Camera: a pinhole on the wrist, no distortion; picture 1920 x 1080 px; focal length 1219.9 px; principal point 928.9 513.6 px. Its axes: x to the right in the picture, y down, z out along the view. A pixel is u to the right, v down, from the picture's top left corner.
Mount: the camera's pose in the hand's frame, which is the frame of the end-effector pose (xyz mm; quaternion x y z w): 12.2 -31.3 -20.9 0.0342 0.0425 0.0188 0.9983
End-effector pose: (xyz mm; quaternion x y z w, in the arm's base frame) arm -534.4 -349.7 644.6 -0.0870 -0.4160 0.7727 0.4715
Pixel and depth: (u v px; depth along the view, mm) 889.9 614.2 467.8
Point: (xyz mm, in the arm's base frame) -773.8 -566.8 958.0
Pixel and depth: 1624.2 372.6 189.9
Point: -651.0 -315.2 825.0
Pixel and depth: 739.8 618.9 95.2
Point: -557.4 -381.4 716.0
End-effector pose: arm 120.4 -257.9 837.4 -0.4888 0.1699 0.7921 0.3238
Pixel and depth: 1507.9 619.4 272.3
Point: -76.5 -45.1 805.5
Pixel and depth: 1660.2 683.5 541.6
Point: -341.6 148.7 731.0
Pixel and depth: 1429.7 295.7 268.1
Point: -17.4 -2.8 820.4
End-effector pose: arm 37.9 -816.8 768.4 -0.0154 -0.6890 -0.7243 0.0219
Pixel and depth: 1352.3 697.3 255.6
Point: -85.3 -589.6 779.8
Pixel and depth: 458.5 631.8 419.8
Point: 147.4 -402.1 757.9
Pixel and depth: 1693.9 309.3 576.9
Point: -399.0 -298.8 665.5
